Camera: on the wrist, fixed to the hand. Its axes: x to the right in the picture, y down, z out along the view.
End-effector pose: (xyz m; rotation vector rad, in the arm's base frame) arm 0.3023 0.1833 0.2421 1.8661 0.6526 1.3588
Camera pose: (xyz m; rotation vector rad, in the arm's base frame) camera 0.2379 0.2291 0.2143 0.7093 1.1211 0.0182
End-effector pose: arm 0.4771 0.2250 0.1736 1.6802 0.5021 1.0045
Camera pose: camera 0.4278 0.2793 0.1331 0.6335 0.9957 -0.3956
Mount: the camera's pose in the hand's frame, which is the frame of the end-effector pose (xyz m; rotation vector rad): -0.0020 -0.0489 -0.0680 -0.4053 -0.4039 -1.5982
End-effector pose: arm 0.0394 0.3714 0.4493 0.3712 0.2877 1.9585
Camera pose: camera 0.0551 0.3869 0.3685 0.1381 -0.1062 0.3207
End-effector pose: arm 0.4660 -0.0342 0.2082 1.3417 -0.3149 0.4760
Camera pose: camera 0.4852 0.0244 0.1515 0.9069 0.3652 -1.1414
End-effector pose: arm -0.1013 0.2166 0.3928 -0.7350 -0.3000 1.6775
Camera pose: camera -0.0210 0.2137 0.3691 -0.2045 -1.1598 0.1868
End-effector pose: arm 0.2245 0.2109 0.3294 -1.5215 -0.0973 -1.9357
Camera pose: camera 0.1415 0.2197 0.3222 1.3829 0.9112 1.5758
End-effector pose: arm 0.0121 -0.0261 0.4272 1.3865 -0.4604 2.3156
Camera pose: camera -0.0142 0.0480 0.3982 1.2033 0.1242 0.6227
